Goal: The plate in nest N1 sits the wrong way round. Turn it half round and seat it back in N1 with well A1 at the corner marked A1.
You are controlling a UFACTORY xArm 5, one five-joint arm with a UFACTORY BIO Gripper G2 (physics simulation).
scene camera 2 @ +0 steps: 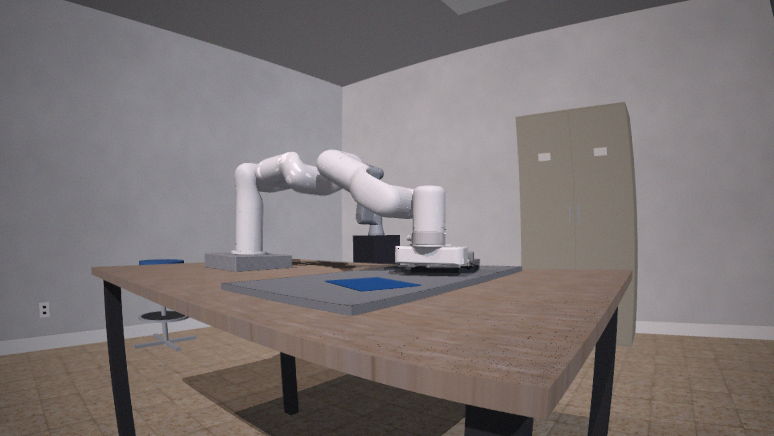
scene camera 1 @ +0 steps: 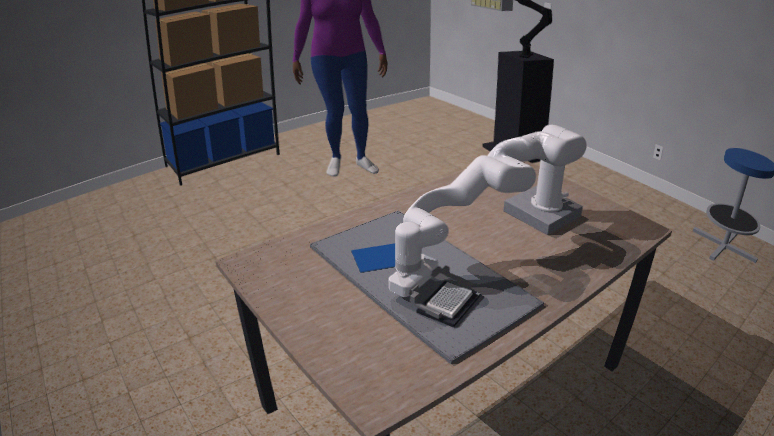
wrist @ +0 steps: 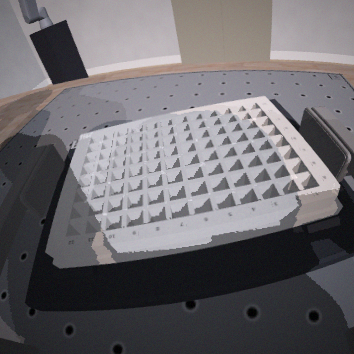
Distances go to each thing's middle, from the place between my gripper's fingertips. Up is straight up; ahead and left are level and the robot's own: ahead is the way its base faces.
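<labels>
From my hand: black nest (wrist: pixel 243 264), 20 mm below, 10 mm ahead, 20 mm to the right. Flat blue rectangle (scene camera 1: pixel 379 257), 20 mm below my hand, 80 mm ahead, 330 mm to the right. White well plate (scene camera 1: pixel 450 298), 10 mm ahead of my hand, 20 mm to the right.
</labels>
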